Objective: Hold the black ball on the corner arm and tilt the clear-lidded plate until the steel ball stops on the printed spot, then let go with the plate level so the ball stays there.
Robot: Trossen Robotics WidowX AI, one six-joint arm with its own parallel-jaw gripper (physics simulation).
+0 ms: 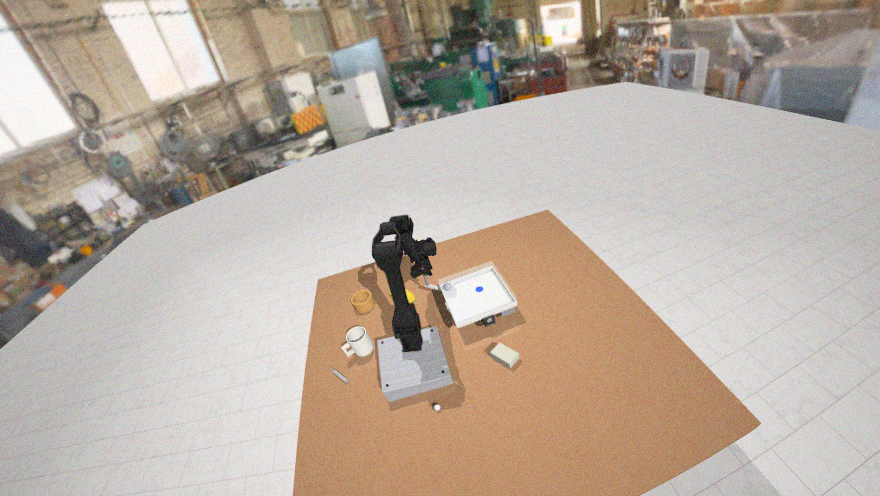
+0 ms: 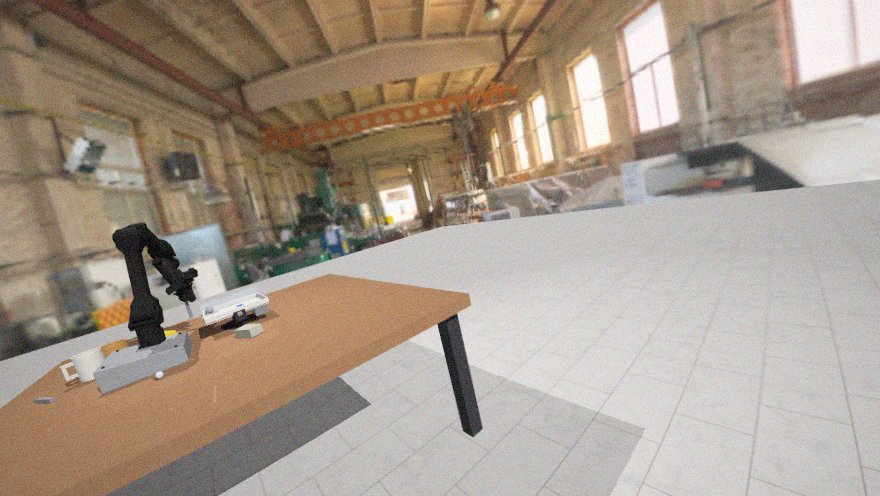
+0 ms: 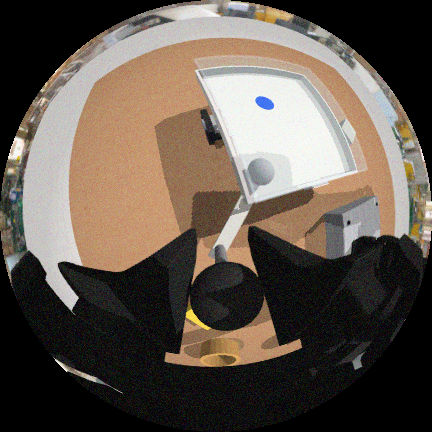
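Observation:
The white clear-lidded plate (image 1: 487, 307) (image 2: 226, 302) (image 3: 289, 132) sits on its pivot on the brown table. A blue printed spot (image 1: 479, 289) (image 3: 264, 102) marks its middle. The steel ball (image 1: 447, 286) (image 3: 261, 171) (image 2: 210, 310) rests in the plate's corner nearest the arm, away from the spot. A pale corner arm (image 3: 231, 227) (image 1: 430, 284) runs from that corner to the black ball (image 3: 225, 296). My gripper (image 3: 222, 233) (image 1: 422, 272) is shut on the black ball. The plate looks tilted down toward that corner.
A grey robot base (image 1: 413, 364) (image 3: 352, 225), a white mug (image 1: 358, 341), a tan cup (image 1: 362, 301) (image 3: 219, 352), a yellow item (image 1: 409, 296), a pale block (image 1: 504, 354) (image 2: 249, 331), a grey pen (image 1: 339, 376) and a small white ball (image 1: 436, 406) lie on the table (image 1: 586, 369).

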